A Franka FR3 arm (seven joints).
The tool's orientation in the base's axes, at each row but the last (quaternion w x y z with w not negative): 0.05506 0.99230 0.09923 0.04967; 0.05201 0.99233 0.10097 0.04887; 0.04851 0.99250 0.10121 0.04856; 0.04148 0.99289 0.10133 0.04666; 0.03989 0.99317 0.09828 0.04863; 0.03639 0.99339 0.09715 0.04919; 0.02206 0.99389 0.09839 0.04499; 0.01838 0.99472 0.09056 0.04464
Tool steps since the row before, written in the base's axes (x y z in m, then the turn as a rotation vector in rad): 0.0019 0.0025 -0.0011 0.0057 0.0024 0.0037; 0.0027 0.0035 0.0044 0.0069 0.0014 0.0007; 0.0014 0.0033 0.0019 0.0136 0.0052 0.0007; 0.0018 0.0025 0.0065 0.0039 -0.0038 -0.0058; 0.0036 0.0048 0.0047 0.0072 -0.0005 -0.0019; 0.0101 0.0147 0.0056 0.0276 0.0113 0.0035; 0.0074 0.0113 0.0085 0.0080 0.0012 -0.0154; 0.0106 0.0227 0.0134 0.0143 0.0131 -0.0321
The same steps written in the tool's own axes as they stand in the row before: 0.0023 -0.0022 0.0010 0.0064 -0.0008 -0.0033; 0.0037 -0.0024 -0.0044 0.0071 0.0001 -0.0001; 0.0022 -0.0027 -0.0020 0.0144 -0.0023 0.0003; 0.0028 -0.0015 -0.0064 0.0025 0.0039 0.0064; 0.0049 -0.0036 -0.0046 0.0068 0.0017 0.0027; 0.0133 -0.0120 -0.0054 0.0295 -0.0055 -0.0013; 0.0102 -0.0092 -0.0082 0.0067 -0.0004 0.0160; 0.0157 -0.0198 -0.0130 0.0136 -0.0118 0.0329
